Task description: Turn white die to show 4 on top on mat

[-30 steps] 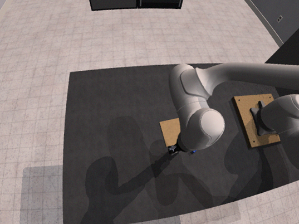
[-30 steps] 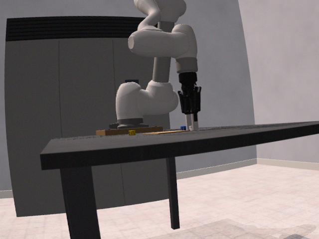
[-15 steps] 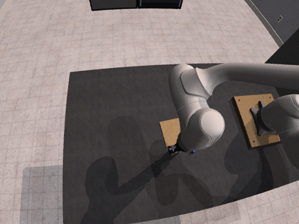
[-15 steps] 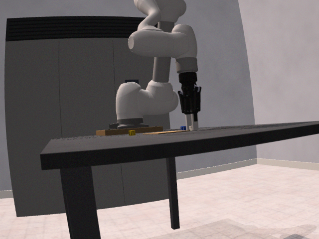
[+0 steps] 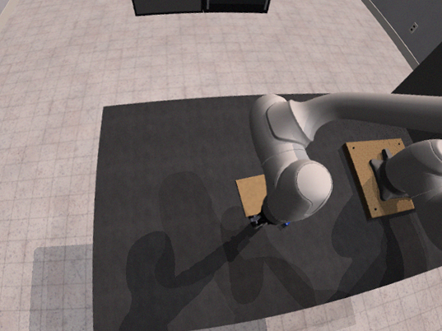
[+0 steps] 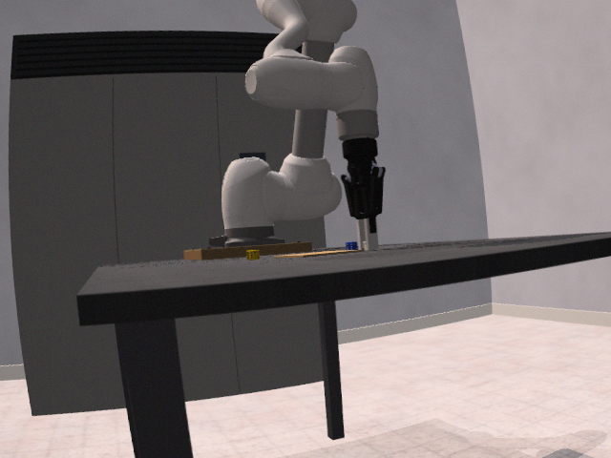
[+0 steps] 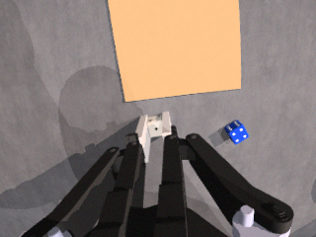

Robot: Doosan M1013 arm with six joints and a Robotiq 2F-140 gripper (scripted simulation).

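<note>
Right now the white die is 20 mm below my hand. The rest, counted from my hand: blue die 100 mm behind, 20 mm below; tan mat 110 mm to the right, 30 mm below, 20 mm behind; yellow die 230 mm to the right, 70 mm behind, 20 mm below.
</note>
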